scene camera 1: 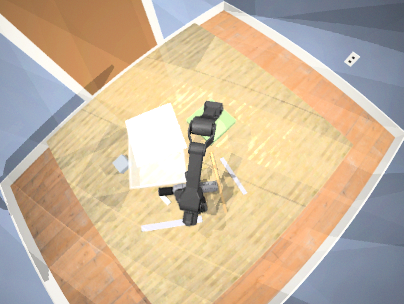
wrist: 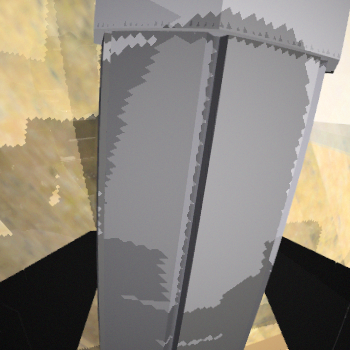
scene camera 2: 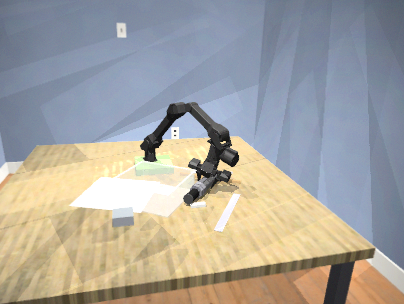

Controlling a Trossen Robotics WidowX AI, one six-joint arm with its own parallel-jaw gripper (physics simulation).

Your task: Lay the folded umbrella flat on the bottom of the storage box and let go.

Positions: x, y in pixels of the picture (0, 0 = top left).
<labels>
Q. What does the storage box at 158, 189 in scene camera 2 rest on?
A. The table.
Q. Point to a storage box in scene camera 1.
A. At 156, 157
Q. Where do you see a storage box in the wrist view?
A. At 322, 133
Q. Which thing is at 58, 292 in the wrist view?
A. The gripper.
</labels>
